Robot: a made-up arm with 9 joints.
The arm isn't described. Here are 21 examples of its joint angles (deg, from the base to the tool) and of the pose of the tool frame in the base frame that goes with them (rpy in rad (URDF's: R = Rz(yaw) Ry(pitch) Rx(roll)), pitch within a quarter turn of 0, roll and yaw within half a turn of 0; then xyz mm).
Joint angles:
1: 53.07 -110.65 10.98 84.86 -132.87 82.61 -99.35 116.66 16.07
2: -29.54 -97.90 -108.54 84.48 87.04 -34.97 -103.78 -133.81 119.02
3: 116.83 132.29 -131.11 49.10 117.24 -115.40 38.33 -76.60 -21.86
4: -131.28 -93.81 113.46 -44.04 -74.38 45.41 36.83 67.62 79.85
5: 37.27 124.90 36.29 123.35 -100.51 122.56 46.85 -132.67 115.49
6: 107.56 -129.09 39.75 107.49 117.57 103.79 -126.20 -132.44 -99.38
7: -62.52 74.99 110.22 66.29 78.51 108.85 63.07 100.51 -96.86
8: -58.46 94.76 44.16 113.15 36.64 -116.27 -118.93 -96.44 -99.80
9: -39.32 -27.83 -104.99 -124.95 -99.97 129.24 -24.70 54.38 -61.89
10: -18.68 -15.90 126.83 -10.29 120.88 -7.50 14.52 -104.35 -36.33
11: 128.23 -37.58 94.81 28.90 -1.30 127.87 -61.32 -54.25 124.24
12: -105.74 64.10 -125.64 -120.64 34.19 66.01 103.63 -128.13 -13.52
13: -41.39 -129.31 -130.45 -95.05 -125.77 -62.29 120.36 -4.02 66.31
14: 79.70 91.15 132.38 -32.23 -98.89 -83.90 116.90 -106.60 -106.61
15: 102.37 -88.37 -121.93 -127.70 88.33 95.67 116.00 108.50 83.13
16: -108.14 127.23 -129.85 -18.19 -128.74 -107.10 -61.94 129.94 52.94
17: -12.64 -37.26 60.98 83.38 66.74 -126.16 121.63 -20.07 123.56
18: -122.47 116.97 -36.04 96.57 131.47 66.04 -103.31 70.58 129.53
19: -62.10 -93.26 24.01 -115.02 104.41 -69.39 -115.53 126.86 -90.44
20: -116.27 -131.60 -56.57 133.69 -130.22 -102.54 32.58 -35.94 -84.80
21: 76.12 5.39 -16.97 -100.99 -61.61 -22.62 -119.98 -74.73 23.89
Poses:
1: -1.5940 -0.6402 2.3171 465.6 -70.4 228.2
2: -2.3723 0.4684 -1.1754 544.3 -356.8 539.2
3: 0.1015 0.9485 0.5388 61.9 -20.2 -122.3
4: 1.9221 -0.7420 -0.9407 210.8 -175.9 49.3
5: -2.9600 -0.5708 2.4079 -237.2 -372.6 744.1
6: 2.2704 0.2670 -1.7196 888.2 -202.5 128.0
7: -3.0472 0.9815 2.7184 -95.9 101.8 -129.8
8: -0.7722 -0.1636 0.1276 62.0 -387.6 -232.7
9: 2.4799 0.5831 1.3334 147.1 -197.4 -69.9
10: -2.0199 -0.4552 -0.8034 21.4 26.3 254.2
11: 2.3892 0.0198 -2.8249 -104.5 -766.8 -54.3
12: 1.5494 -0.9884 2.2519 -139.6 849.5 101.1
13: 1.0939 1.1631 0.7781 -400.9 -229.2 393.0
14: -0.9145 0.8286 -1.8595 -705.3 823.4 235.0
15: 0.4500 0.8715 0.3079 -495.6 -737.1 -169.0
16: 1.7902 0.7790 2.1487 -221.9 47.1 -141.7
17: 3.0680 -0.3127 -0.0216 -16.8 -51.6 300.2
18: 2.7139 0.3912 -2.9861 -165.4 -21.4 107.6
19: -0.4981 -0.3225 -2.5642 -506.9 82.7 -189.7
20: 2.2267 -0.6021 2.8528 -205.5 -430.6 224.2
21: -2.8377 -0.9139 -3.0872 -425.0 -134.9 -25.2
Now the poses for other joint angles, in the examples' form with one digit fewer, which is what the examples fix.
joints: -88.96 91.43 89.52 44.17 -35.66 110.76 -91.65 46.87 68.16
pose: 0.971 0.184 -0.395 217 213 -103
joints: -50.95 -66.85 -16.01 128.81 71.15 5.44 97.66 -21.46 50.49
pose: 0.542 1.022 0.346 101 -187 -365
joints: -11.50 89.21 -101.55 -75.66 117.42 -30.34 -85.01 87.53 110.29
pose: 0.317 -0.832 1.137 492 580 -128
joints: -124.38 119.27 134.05 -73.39 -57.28 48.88 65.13 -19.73 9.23
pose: 0.293 0.767 -2.676 -101 901 -46
